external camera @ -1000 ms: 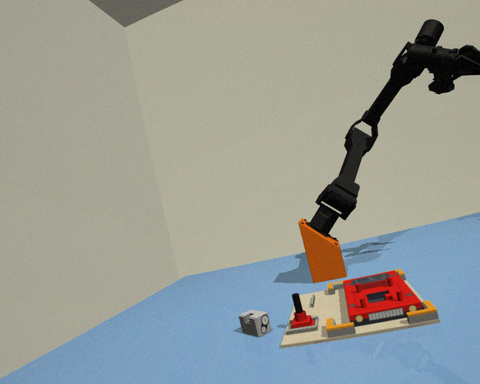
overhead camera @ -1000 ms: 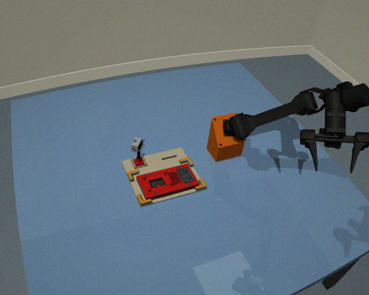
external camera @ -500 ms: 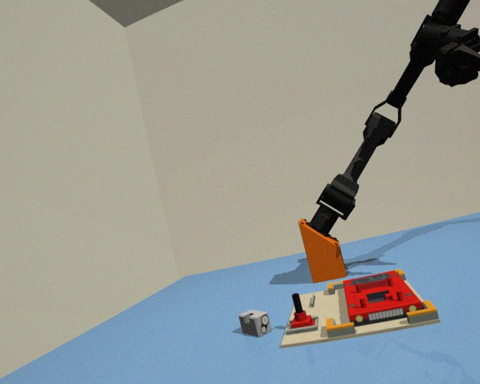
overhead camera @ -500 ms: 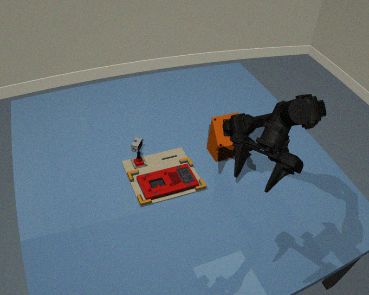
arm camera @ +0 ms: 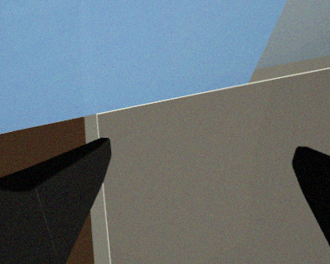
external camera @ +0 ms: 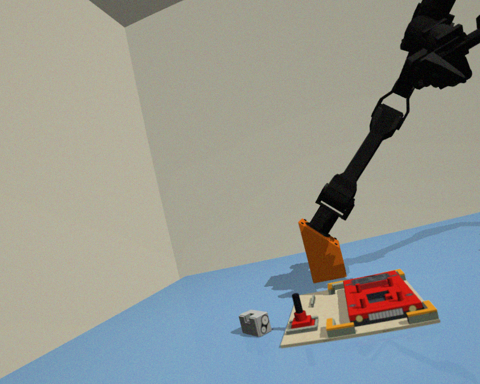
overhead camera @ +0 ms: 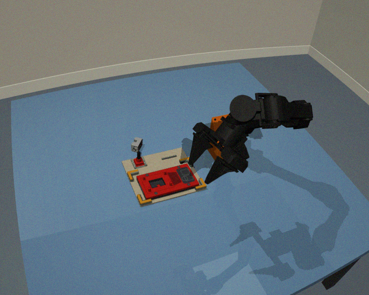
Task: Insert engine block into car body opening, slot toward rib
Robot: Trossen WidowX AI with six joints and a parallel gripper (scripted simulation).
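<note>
The grey engine block is 48 cm to the right of my gripper tip, 32 cm below it and 7 cm ahead of it. Also, from my gripper tip: grey base plate: 33 cm below, 30 cm to the right.
</note>
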